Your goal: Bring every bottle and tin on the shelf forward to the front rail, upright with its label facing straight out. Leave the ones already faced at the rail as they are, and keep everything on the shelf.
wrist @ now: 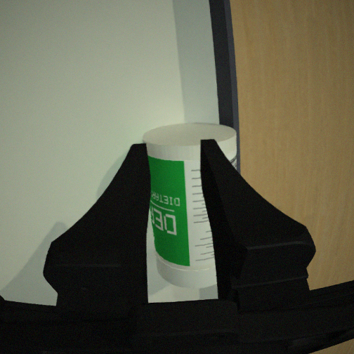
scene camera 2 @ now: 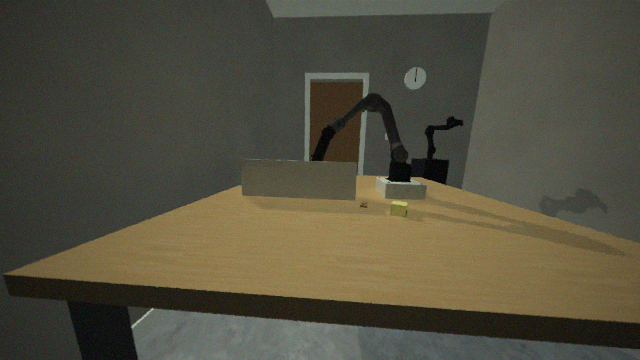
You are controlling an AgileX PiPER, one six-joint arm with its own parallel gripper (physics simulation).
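In the wrist view a white bottle with a flat lid and a green label (wrist: 170, 215) stands on the pale shelf (wrist: 75, 75), close to the dark rail (wrist: 226, 60) along its edge. The green panel and part of the ruled side face the camera, with the lettering upside down in this view. My gripper (wrist: 174, 157) is open, with its fingers apart in front of the bottle and overlapping its sides in the view; nothing is held. In the scene view the shelf's pale panel (scene camera 2: 299, 180) hides the gripper's fingers and whatever stands behind it.
A yellow block (scene camera 2: 399, 209) and a tiny brown object (scene camera 2: 363, 205) lie on the wooden table (scene camera 2: 320, 250) beside the shelf. The arm's white base (scene camera 2: 405, 190) stands to the right of the shelf. A second dark arm (scene camera 2: 431, 140) stands on a black stand farther back.
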